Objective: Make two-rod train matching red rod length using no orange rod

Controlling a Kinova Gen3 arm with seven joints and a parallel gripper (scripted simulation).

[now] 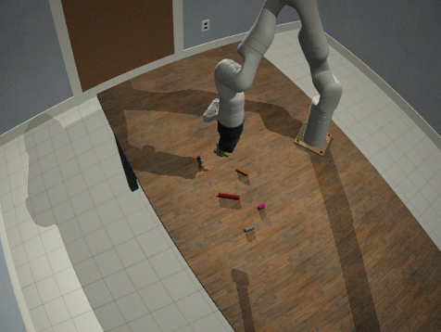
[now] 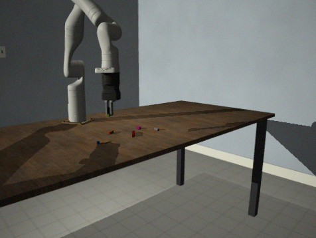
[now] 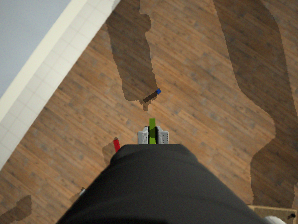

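My gripper is now 200 mm to the right of the magenta rod and 110 mm above it. Round my hand: lime rod 10 mm below; then orange rod 50 mm behind, 50 mm to the left, 110 mm below; then small blue rod 20 mm ahead, 90 mm to the right, 110 mm below.
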